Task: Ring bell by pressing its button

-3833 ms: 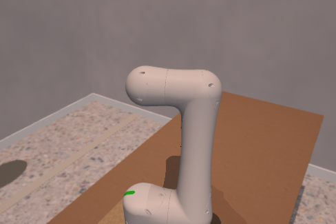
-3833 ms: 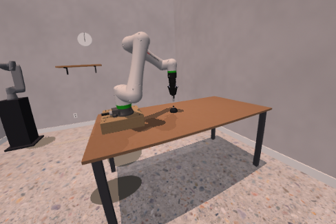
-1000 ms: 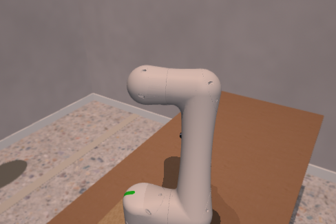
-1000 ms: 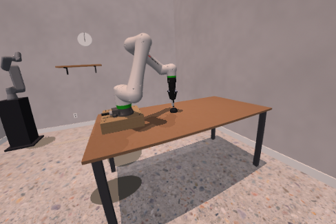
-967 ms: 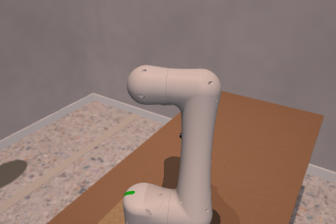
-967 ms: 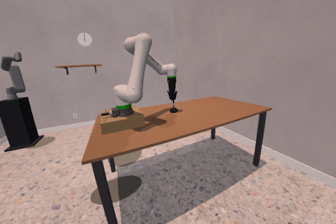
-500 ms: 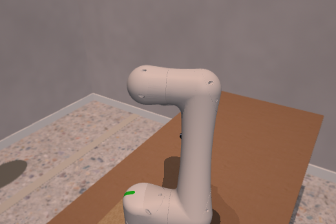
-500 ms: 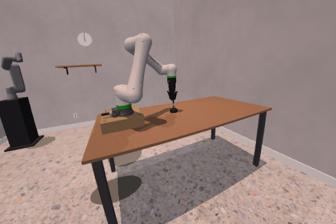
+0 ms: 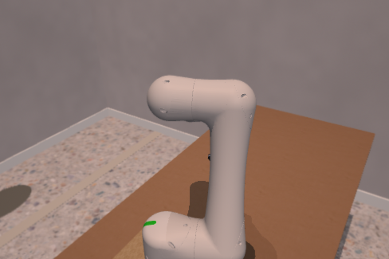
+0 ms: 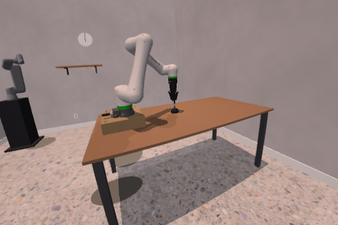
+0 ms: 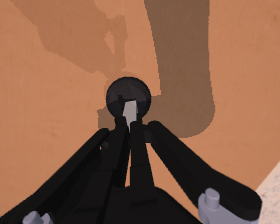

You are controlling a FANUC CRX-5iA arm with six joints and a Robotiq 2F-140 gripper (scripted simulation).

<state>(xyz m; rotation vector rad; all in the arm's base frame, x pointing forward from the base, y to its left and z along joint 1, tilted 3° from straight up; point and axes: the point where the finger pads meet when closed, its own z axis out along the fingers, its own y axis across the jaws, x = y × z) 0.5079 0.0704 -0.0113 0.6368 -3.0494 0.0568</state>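
The bell is 60 mm below my hand and 10 mm to the right of it.
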